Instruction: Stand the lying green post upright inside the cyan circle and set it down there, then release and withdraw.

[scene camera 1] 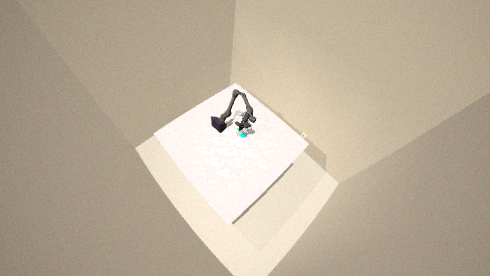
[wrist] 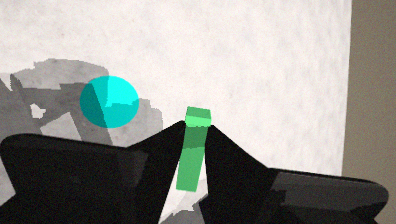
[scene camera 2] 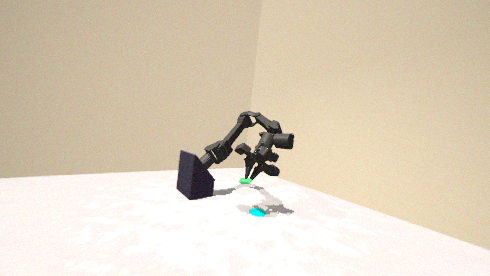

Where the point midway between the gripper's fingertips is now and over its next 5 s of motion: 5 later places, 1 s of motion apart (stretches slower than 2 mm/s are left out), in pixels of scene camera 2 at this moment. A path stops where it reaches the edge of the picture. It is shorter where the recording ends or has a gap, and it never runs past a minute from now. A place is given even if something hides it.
My gripper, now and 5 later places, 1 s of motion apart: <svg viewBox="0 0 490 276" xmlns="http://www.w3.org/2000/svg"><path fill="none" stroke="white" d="M247 180L247 180L249 179L252 178L256 175L260 171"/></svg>
